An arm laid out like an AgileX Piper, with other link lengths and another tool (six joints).
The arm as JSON. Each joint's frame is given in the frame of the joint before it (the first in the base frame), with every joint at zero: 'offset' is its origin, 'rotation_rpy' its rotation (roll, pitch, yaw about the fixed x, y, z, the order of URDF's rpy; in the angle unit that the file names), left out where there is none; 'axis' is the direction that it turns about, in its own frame. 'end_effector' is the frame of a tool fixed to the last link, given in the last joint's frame.
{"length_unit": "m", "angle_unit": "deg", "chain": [
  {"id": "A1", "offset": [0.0, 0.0, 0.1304], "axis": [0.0, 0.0, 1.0]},
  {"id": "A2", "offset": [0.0, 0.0, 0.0], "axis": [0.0, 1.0, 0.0]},
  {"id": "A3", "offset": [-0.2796, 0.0, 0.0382], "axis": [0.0, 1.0, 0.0]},
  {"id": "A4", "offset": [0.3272, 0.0, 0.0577], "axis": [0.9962, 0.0, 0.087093]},
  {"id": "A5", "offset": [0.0, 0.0, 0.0], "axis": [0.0, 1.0, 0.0]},
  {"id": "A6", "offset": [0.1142, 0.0, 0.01], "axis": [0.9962, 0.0, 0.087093]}
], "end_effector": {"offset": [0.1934, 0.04, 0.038], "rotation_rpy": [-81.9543, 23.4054, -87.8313]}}
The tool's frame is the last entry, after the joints.
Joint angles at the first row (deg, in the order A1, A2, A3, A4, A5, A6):
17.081 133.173 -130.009 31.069 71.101 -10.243
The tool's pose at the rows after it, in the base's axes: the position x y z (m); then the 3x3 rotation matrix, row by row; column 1 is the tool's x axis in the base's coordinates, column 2 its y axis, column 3 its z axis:
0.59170 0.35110 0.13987; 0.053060 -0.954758 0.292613; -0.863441 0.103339 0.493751; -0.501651 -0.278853 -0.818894
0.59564 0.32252 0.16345; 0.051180 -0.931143 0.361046; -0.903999 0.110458 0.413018; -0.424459 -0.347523 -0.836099
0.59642 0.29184 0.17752; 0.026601 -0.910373 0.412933; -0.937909 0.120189 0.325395; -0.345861 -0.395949 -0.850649
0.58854 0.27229 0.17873; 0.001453 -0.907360 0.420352; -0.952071 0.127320 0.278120; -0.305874 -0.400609 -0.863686
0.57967 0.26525 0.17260; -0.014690 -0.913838 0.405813; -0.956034 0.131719 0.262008; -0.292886 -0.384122 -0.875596
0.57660 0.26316 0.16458; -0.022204 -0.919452 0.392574; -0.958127 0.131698 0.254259; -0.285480 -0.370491 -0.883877
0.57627 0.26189 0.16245; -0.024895 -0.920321 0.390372; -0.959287 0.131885 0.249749; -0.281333 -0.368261 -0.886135
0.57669 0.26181 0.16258; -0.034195 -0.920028 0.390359; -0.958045 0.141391 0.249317; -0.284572 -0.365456 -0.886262
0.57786 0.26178 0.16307; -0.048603 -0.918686 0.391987; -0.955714 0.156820 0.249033; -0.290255 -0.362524 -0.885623
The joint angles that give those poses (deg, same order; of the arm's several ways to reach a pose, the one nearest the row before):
17.081 130.178 -129.723 25.137 71.501 -8.717
17.081 125.818 -128.484 18.751 71.955 -6.923
17.082 121.686 -125.977 12.551 72.184 -4.967
16.846 118.276 -122.002 9.777 72.184 -4.004
16.762 116.515 -118.998 9.149 72.185 -3.512
16.761 116.422 -117.931 8.935 72.184 -3.348
16.761 116.421 -117.707 8.712 72.184 -3.254
16.762 116.422 -117.707 8.711 72.183 -2.684
16.762 116.422 -117.708 8.712 72.075 -1.788

